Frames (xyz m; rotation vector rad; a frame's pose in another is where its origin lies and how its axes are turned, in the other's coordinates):
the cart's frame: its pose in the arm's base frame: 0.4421 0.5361 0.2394 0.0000 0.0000 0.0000
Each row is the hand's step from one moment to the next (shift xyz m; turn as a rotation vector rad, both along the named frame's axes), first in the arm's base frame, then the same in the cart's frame.
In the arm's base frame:
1: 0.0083 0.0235 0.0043 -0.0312 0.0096 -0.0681
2: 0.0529 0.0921 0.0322 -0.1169 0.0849 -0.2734
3: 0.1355 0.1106 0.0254 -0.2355 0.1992 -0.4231
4: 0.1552 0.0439 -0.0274 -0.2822 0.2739 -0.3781
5: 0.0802 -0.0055 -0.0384 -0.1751 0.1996 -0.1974
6: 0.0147 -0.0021 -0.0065 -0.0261 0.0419 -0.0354
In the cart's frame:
1: 0.0083 0.0235 0.0043 -0.0312 0.0096 -0.0681
2: 0.0529 0.0921 0.0322 -0.1169 0.0849 -0.2734
3: 0.1355 0.1106 0.0254 -0.2355 0.1992 -0.4231
4: 0.1552 0.0439 -0.0274 -0.2822 0.2739 -0.3781
5: 0.0802 -0.0055 -0.0384 -0.1751 0.1996 -0.1974
6: 0.0147 -0.0021 -0.0065 -0.0261 0.0419 -0.0354

